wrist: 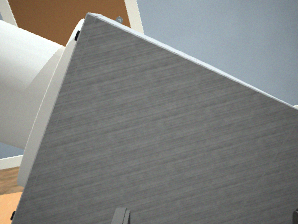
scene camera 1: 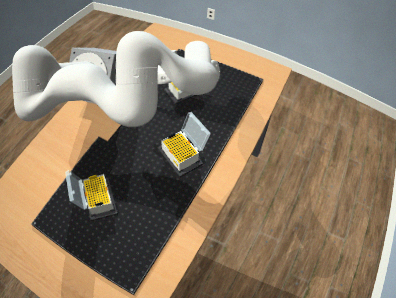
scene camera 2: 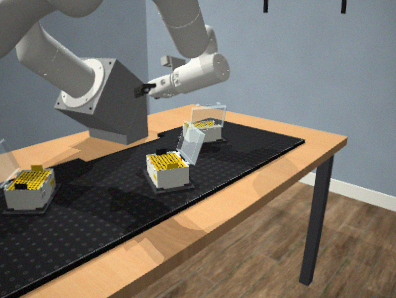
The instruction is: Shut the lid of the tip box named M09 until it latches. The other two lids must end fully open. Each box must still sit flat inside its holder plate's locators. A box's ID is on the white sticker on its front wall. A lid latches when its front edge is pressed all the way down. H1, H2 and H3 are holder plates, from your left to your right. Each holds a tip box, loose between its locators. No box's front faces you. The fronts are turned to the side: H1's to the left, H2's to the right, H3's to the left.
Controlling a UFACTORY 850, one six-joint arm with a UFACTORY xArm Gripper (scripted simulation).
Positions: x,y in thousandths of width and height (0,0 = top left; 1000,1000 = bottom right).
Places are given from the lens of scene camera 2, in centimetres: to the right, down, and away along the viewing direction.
tip box (scene camera 2: 534,451): 5, -5, 121
tip box (scene camera 2: 446,596): -6, 7, 87
